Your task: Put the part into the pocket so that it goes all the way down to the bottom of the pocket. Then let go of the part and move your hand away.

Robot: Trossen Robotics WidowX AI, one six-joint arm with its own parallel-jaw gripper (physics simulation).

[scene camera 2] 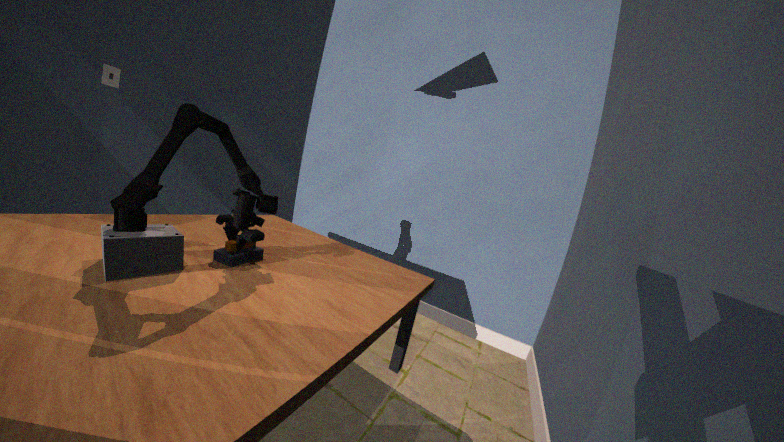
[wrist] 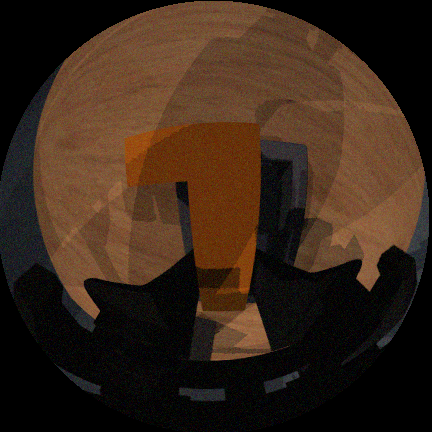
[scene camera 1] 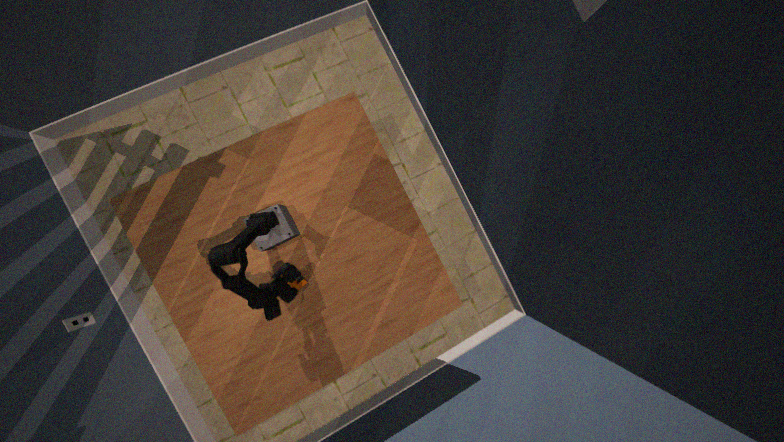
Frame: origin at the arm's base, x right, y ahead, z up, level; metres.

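Seen in the pictures: gripper, between the fingertips: (scene camera 2: 235, 249) (wrist: 221, 249) (scene camera 1: 290, 276); arm's base, origin of its link: (scene camera 2: 129, 228) (scene camera 1: 269, 220).
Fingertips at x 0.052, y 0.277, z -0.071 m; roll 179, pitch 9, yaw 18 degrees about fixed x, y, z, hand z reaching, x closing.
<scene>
Offsets run from my fingertips to a thing's top centre. Level surfaces: height alone.
The orange L-shaped part @[dy +0.017, dx -0.019, dz +0.037 m] (scene camera 1: 298, 283) (scene camera 2: 231, 245) (wrist: 225, 175) is held between the fingers of my gripper (scene camera 2: 241, 241) (wrist: 221, 249), which is shut on its long leg. In the wrist view the short leg points left. The dark grey pocket block @[dy +0.012, dx +0.012, dz +0.003 m] (scene camera 2: 238, 258) (wrist: 301, 175) lies on the table under the part. In the wrist view the part covers much of the block, and a dark stretch of the pocket shows to the right of the long leg. In scene camera 2 the part is just above the block's top; whether they touch cannot be told. The part's underside is hidden.
The arm's grey base box (scene camera 1: 285, 227) (scene camera 2: 143, 258) stands close to the block on the wooden table @[dz -0.034 m] (scene camera 1: 362, 258) (scene camera 2: 274, 329). The table's edge and a dark leg (scene camera 2: 405, 340) show in scene camera 2. Shadows of the arm cross the table.
</scene>
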